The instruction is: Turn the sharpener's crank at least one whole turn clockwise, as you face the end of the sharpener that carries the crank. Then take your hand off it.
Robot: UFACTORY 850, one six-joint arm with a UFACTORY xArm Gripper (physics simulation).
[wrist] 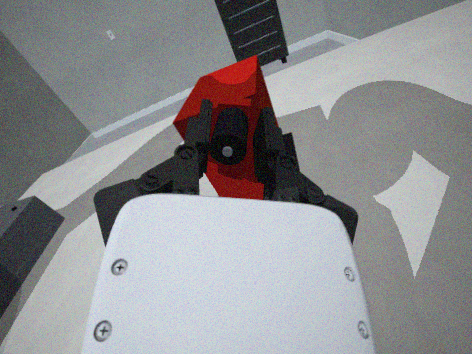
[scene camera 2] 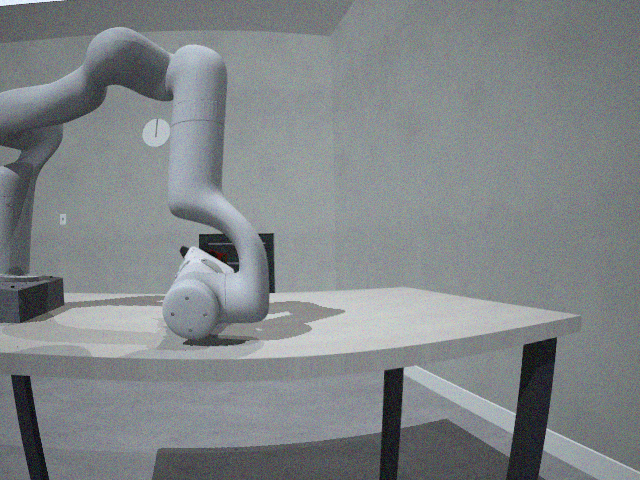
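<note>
The red sharpener (scene camera 2: 217,254) (wrist: 234,75) appears tilted in the wrist view, with its crank end towards the camera. In scene camera 2 a small part of it shows behind my wrist. Its black crank (wrist: 229,132) has a round end with a light dot and lies between my fingers. My gripper (wrist: 234,119) is partly open, one finger on each side of the crank, not clamped on it. Narrow dark gaps by the crank make contact hard to tell. The fingertips are hidden in scene camera 2.
The pale table (scene camera 2: 413,315) (wrist: 425,55) bears the dark base block (scene camera 2: 41,298) (wrist: 32,230) at its left in both views. A dark drawer cabinet (scene camera 2: 267,258) (wrist: 257,30) stands behind the table. My wrist hangs low over the table top.
</note>
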